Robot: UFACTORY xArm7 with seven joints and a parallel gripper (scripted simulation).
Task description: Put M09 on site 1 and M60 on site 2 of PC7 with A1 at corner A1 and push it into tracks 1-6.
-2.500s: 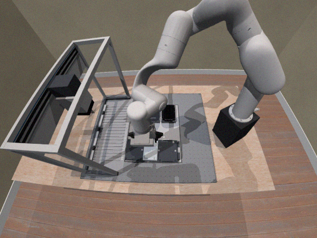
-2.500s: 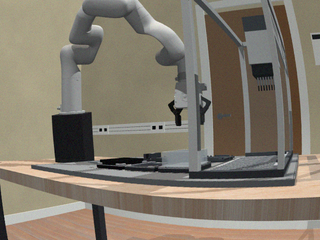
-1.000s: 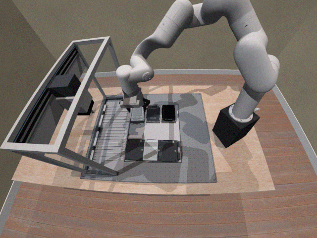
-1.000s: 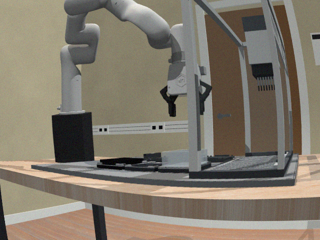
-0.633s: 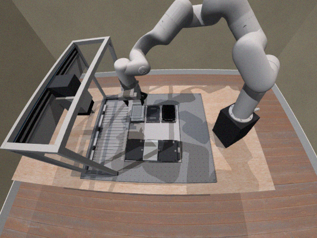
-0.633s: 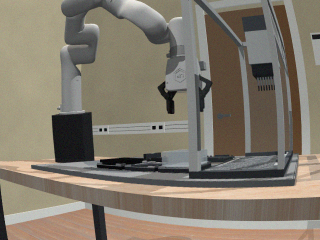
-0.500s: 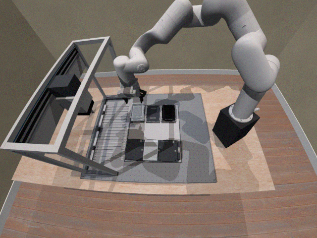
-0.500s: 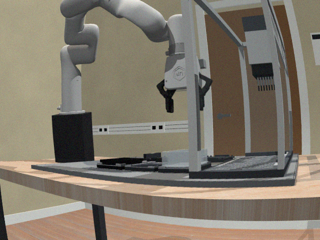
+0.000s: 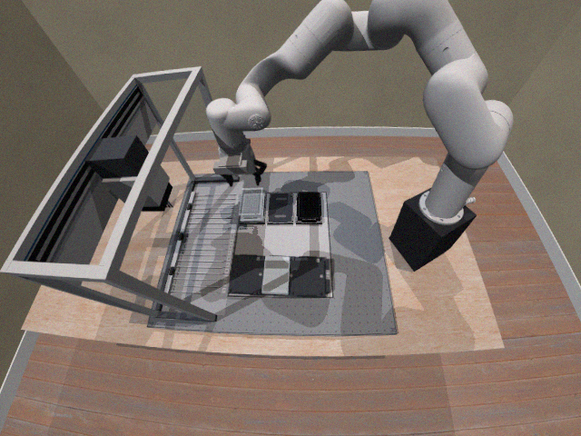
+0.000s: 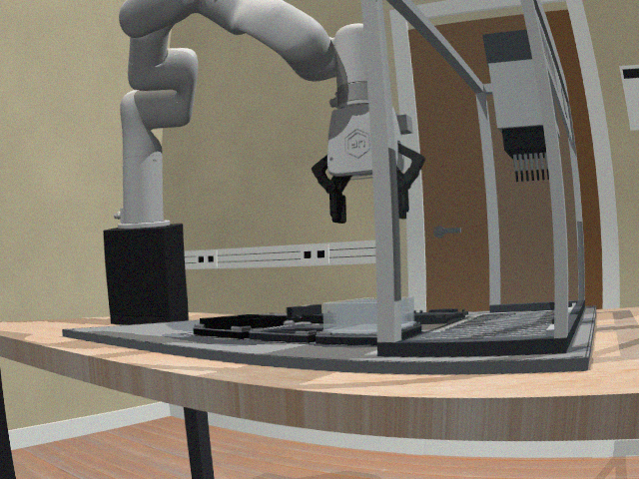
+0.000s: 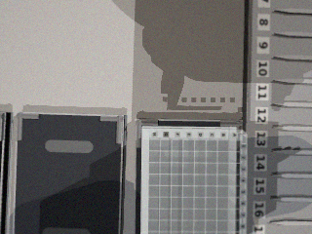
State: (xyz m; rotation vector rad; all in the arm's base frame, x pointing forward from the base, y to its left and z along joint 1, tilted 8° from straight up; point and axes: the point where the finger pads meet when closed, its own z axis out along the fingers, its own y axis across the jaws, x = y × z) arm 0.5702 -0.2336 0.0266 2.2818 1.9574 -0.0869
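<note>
Right now my hand is 140 mm above the deep-well block M09. From my hand the other things lie so: nest S2: 170 mm below, 110 mm behind, 20 mm to the left; then black plate m06: 220 mm behind, 150 mm below, 40 mm to the left; then frame post: 160 mm to the right, 80 mm above, 60 mm ahead.
</note>
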